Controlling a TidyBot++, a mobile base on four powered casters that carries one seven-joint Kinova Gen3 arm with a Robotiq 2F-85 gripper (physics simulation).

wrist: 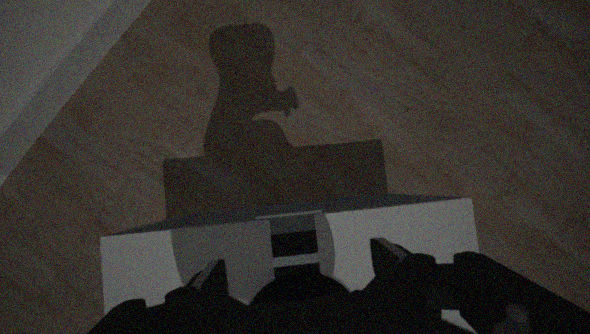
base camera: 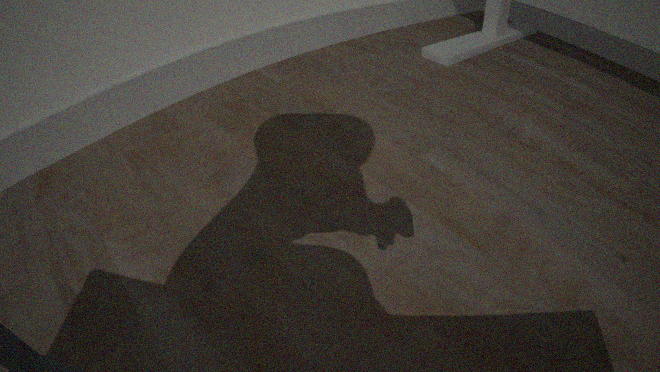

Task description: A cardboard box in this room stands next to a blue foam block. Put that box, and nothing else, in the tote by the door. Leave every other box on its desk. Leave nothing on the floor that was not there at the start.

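Places are measured from the arm's base along level axes (x ahead, y left, z up), in centimetres.
Where they show: gripper, fingertip midpoint: [wrist: 299, 265].
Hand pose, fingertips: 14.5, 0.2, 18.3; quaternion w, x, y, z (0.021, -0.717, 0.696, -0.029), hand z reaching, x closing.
Note:
After its pixels a point has its place, as x, y, z.
My gripper [wrist: 299, 265] {14.5, 0.2, 18.3} is open and empty, its two dark fingers spread apart above the white top of my own base [wrist: 405, 225] {12.4, -15.1, -1.4} in the wrist view. The gripper itself does not show in the base camera view. The cardboard box, the blue foam block and the tote do not show in either view. Both views are dim and grainy.
A white foot of a stand or desk [base camera: 467, 47] {104.5, -25.2, -37.2} is on the wooden floor at the upper right of the base camera view. A pale wall [base camera: 125, 35] {67.1, 44.5, -22.4} with a baseboard [base camera: 165, 80] {70.5, 39.7, -34.0} runs along the left and back. My shadow [base camera: 310, 175] {50.8, 7.7, -39.6} [wrist: 245, 75] {51.9, 8.4, -39.6} lies on the floor ahead.

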